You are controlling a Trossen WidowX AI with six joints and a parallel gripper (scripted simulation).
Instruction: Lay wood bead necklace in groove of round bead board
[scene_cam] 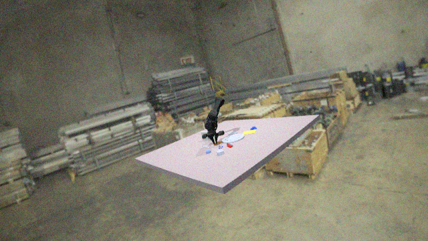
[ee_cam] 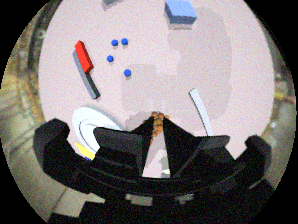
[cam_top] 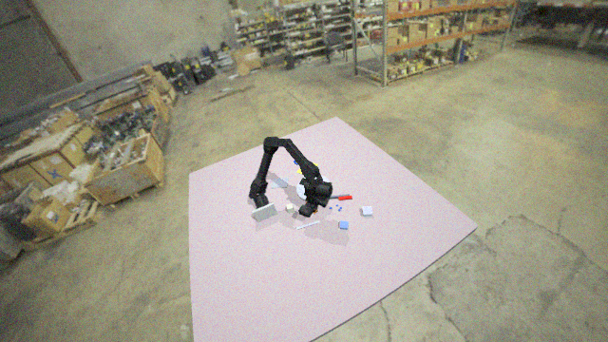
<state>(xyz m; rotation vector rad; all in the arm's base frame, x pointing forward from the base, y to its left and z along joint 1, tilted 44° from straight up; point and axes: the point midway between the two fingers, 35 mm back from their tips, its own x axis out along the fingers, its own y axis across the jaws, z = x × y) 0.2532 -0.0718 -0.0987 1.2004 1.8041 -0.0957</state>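
Right now my gripper tip is 60 mm past the white stick, 60 mm to the left of it and 10 mm above it. The rest, counted from my gripper tip: cream cube 120 mm behind, 60 mm to the left, 10 mm above; red-handled tool 170 mm ahead, 20 mm to the left; blue block 100 mm ahead, 140 mm to the right.
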